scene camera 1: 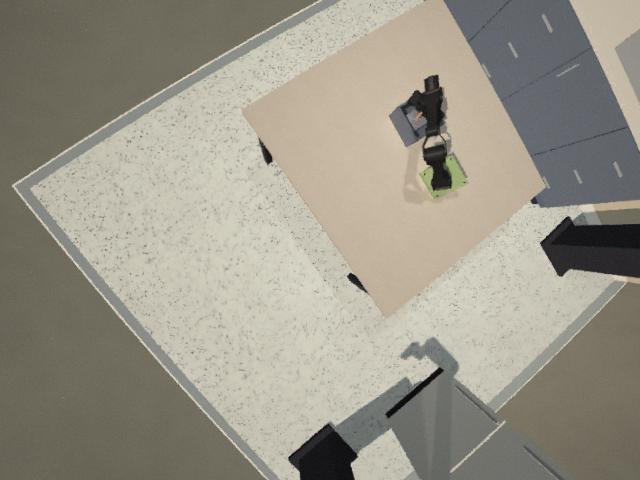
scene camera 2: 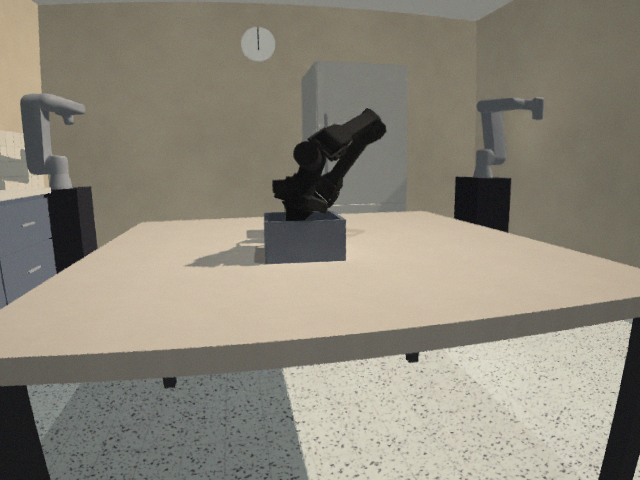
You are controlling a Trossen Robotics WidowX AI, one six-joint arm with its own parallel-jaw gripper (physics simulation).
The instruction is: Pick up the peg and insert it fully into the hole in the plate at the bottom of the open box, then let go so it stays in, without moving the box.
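Frame: origin at the arm's base, x back, y right, z up, level; millimetres.
Seen in the pictures: gripper, fingertip midpoint: [scene camera 1: 420, 111]; arm's base, origin of the base link: [scene camera 1: 442, 180].
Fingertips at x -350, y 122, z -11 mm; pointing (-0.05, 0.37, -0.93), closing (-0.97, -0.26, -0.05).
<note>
Offsets run from my fingertips to a thing's middle. Level surfaces: height alone.
The open blue-grey box @(dx +16, dy -38, dz -10 mm) [scene camera 1: 401, 125] [scene camera 2: 305, 241] stands on the table. Part of the lighter plate @(dx +16, dy -38, dz -25 mm) [scene camera 1: 414, 115] shows at its bottom in scene camera 1. A small orange peg @(dx +8, dy -34, dz +28 mm) [scene camera 1: 418, 115] shows inside the box, beside the dark arm. My gripper reaches down into the box from above; it is shut on the peg. The fingertips are hidden by the arm in scene camera 1 and by the box wall in scene camera 2. The hole does not show, and I cannot tell how deep the peg sits or whether it is in the hole.
My arm's base stands on a green plate [scene camera 1: 457, 173] close to the box. The beige table @(dz -59 mm) [scene camera 1: 336, 155] [scene camera 2: 206, 299] carries both. Blue cabinets [scene camera 1: 558, 103] run along one table side. A fridge [scene camera 2: 361, 103] and two grey arms on dark stands are beyond the table.
</note>
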